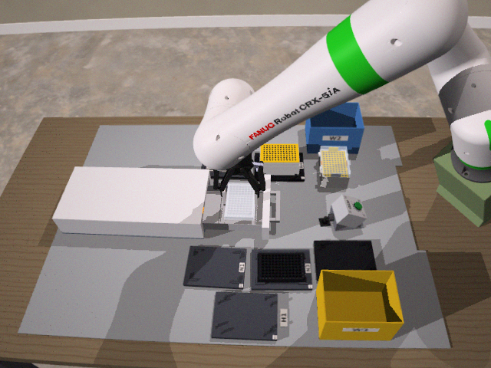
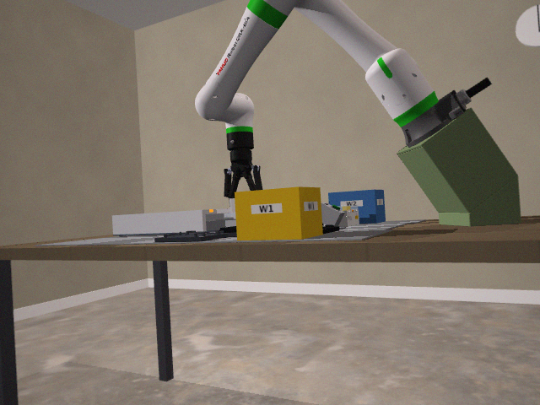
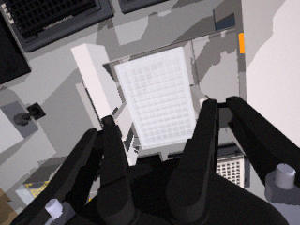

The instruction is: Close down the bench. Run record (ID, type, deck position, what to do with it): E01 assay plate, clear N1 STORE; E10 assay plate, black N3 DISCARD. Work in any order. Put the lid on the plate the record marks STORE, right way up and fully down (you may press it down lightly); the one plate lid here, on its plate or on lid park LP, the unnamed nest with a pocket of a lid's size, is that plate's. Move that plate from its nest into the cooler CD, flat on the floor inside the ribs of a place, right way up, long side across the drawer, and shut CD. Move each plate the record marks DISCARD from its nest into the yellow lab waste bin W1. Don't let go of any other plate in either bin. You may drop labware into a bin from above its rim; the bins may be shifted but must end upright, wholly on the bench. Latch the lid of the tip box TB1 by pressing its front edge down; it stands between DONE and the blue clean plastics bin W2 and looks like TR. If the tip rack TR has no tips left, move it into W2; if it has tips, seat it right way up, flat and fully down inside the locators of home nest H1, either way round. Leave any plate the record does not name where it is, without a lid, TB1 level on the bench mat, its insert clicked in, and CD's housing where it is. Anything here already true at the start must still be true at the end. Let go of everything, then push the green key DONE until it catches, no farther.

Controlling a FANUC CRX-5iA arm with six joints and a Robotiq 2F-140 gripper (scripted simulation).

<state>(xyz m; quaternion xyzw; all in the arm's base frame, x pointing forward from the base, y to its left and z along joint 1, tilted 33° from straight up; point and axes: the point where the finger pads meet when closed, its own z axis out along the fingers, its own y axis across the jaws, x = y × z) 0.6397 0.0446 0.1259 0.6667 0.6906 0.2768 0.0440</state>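
Right now the cooler drawer is 30 mm ahead of my hand and 50 mm below it. The rest, counted from my hand: pale plate: 90 mm ahead, 190 mm to the right, 60 mm below; then nest N1: 40 mm ahead, 200 mm to the left, 70 mm below; then white cooler CD: 170 mm ahead, 20 mm to the left, 50 mm below.
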